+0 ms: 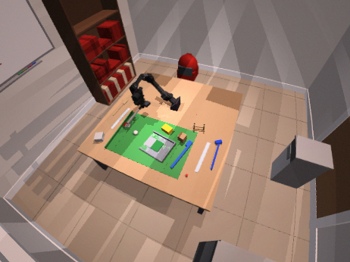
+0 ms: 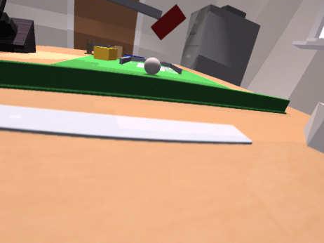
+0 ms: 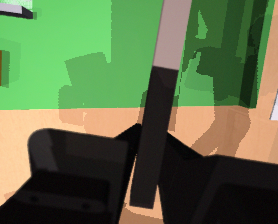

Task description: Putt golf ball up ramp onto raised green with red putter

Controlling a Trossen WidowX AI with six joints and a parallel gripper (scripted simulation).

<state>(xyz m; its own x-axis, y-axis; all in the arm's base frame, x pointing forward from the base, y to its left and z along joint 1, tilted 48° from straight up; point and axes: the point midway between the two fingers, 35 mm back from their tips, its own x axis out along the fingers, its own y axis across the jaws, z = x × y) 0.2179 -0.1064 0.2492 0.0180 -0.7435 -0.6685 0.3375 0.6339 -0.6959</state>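
The red putter lies 110 mm ahead of my gripper tip, 40 mm to the right of it and 10 mm above it. The rest, counted from my gripper tip: brown block (180 mm ahead, 430 mm to the left, 100 mm below); yellow block (120 mm ahead, 270 mm to the left, 110 mm below); white golf ball (220 mm ahead, 10 mm to the right, 110 mm below).
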